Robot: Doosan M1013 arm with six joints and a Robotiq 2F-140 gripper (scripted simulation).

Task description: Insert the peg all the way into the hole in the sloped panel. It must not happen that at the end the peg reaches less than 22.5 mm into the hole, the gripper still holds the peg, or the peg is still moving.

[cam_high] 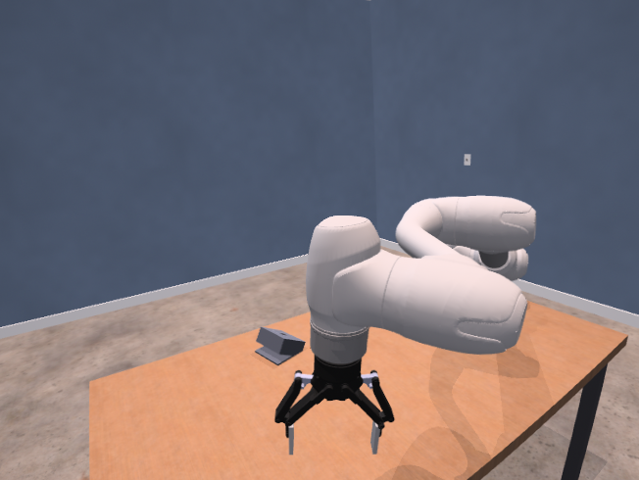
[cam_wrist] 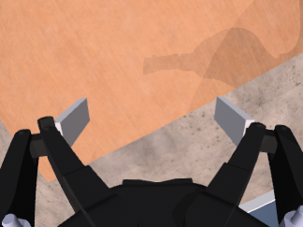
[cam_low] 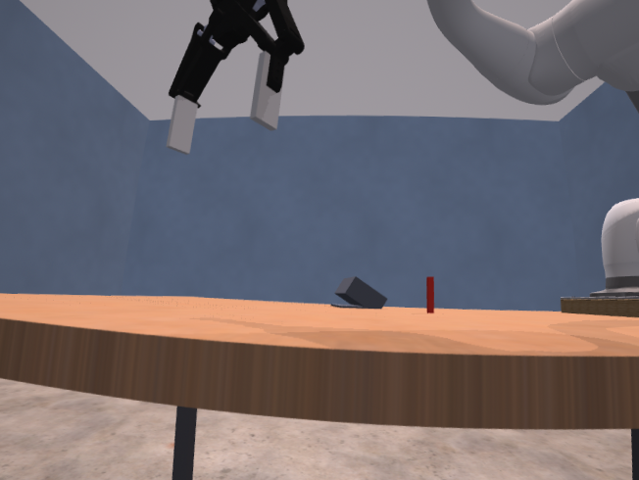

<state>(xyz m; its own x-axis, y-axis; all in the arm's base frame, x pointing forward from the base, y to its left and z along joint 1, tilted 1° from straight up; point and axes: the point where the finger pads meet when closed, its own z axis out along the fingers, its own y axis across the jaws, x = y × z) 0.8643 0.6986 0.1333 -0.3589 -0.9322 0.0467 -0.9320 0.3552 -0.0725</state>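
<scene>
Right now my hand is 26 cm past the red peg, 46 cm to the left of it and 16 cm above it.
</scene>
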